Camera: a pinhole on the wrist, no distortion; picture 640 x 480 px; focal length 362.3 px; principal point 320.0 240.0 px. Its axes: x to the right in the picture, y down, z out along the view. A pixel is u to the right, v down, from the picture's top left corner.
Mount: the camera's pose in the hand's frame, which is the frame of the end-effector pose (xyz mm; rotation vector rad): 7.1 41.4 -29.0 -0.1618 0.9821 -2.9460
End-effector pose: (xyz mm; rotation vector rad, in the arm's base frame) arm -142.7 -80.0 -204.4 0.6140 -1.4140 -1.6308
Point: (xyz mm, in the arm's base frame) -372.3 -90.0 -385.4
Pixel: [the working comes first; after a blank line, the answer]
In the camera's frame: -52.7 123.5 311.1

259 384
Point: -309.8 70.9 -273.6
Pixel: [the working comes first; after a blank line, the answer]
In the camera's frame: 92.5 -15.1 266.3

446 219
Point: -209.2 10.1 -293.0
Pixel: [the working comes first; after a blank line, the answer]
In the camera's frame: 83.6 48.8 166.2

502 346
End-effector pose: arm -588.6 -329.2 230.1 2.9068 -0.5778 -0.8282
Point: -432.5 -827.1 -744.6
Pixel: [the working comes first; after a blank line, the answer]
In the camera's frame: -725.2 -625.7 563.7

outside the picture
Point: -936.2 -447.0 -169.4
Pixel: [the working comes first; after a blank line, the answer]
In the camera's frame: 78.5 -423.7 358.1

outside the picture
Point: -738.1 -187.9 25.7
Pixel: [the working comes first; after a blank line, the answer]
In the camera's frame: 110.3 -47.8 312.4

448 185
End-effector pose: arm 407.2 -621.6 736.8 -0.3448 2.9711 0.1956
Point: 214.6 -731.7 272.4
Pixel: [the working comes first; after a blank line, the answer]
In the camera's frame: -224.8 -143.7 475.1

149 130
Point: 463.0 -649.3 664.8
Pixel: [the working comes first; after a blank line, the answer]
In the camera's frame: 58.0 10.0 130.3

481 268
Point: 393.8 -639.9 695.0
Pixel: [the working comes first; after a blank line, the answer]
In the camera's frame: -6.6 9.0 90.1

293 276
